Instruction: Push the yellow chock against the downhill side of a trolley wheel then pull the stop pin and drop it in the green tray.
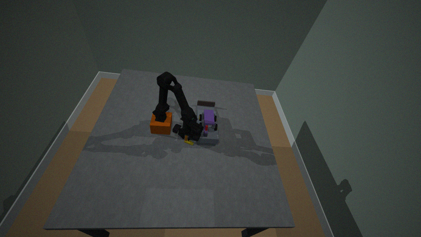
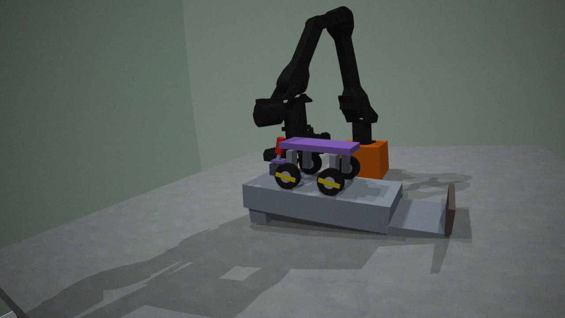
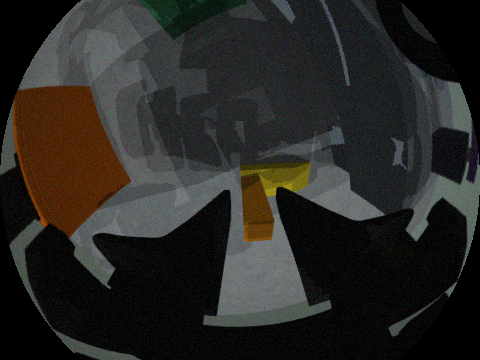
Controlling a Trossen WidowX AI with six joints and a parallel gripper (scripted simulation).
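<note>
Right now my gripper tip is 21 cm to the right of the green tray, 4 cm above it and 2 cm past it. Round my gripper tip: red-headed stop pin 12 cm ahead, 10 cm above, 4 cm to the left; grey ramp 15 cm to the left, 12 cm ahead, 2 cm above; yellow chock 2 cm ahead, 1 cm below.
</note>
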